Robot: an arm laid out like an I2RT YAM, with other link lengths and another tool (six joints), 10 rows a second.
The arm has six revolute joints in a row. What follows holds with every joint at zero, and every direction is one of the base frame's. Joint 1 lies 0.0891 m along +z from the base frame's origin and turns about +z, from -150.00 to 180.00 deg. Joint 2 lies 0.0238 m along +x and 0.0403 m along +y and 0.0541 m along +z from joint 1 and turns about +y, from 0.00 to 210.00 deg. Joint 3 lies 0.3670 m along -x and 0.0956 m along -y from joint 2 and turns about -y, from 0.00 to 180.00 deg. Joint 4 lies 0.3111 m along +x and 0.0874 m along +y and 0.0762 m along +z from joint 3 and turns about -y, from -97.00 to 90.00 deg. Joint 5 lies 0.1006 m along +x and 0.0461 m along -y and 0.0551 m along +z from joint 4 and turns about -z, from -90.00 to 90.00 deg. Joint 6 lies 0.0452 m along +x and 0.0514 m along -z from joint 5 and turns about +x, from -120.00 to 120.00 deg. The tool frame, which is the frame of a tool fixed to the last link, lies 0.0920 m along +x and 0.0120 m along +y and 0.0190 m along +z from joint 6; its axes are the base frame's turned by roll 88.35, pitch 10.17 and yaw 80.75 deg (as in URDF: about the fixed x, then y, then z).
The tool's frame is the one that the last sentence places.
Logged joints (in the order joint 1, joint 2, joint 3, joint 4, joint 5, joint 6), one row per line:
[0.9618, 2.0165, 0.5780, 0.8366, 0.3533, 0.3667]
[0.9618, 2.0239, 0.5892, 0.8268, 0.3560, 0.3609]
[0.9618, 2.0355, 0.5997, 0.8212, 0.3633, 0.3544]
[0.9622, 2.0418, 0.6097, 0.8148, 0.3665, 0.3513]
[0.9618, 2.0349, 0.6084, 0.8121, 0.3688, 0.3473]
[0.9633, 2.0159, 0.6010, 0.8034, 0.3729, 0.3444]
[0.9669, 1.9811, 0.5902, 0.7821, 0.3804, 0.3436]
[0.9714, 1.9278, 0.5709, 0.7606, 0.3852, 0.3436]
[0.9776, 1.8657, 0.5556, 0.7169, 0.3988, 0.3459]
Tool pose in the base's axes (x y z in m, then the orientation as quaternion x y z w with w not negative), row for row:
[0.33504, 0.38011, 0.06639, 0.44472, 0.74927, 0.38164, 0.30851]
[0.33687, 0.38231, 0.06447, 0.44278, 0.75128, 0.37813, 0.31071]
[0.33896, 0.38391, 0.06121, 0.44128, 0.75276, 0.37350, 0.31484]
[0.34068, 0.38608, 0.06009, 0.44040, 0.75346, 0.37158, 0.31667]
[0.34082, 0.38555, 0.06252, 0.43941, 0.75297, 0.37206, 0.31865]
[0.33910, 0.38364, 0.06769, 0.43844, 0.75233, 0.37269, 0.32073]
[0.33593, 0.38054, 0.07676, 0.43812, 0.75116, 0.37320, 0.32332]
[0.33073, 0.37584, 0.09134, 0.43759, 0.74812, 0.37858, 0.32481]
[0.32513, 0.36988, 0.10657, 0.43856, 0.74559, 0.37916, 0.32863]
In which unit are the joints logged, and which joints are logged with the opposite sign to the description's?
The joints are logged in radians. Opposite sign: none.
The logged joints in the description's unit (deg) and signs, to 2 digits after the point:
[55.11, 115.54, 33.12, 47.93, 20.24, 21.01]
[55.11, 115.96, 33.76, 47.37, 20.40, 20.68]
[55.11, 116.63, 34.36, 47.05, 20.82, 20.31]
[55.13, 116.99, 34.93, 46.68, 21.00, 20.13]
[55.11, 116.59, 34.86, 46.53, 21.13, 19.90]
[55.19, 115.50, 34.43, 46.03, 21.37, 19.73]
[55.40, 113.51, 33.82, 44.81, 21.80, 19.69]
[55.66, 110.45, 32.71, 43.58, 22.07, 19.69]
[56.01, 106.90, 31.83, 41.08, 22.85, 19.82]

